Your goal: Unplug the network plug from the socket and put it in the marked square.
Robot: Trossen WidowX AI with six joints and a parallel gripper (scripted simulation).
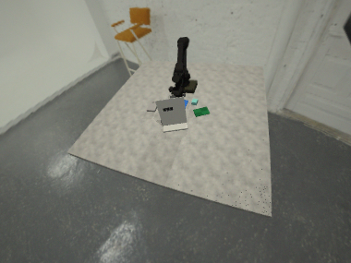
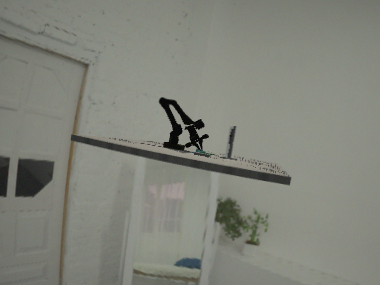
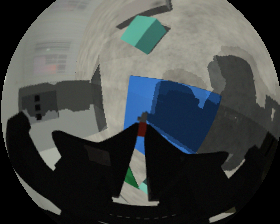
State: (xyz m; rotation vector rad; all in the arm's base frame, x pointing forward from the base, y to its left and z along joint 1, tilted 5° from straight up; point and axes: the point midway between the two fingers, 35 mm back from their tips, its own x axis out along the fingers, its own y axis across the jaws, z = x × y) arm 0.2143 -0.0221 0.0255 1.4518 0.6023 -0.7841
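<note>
Right now the marked square is 2 cm below my gripper tip and 1 cm behind it. From my gripper tip the other things lie so: grey upright panel: 21 cm ahead, 9 cm above; grey slab: 21 cm to the right, 3 cm ahead, 1 cm below; teal block: 13 cm to the left, 3 cm behind, 1 cm below.
</note>
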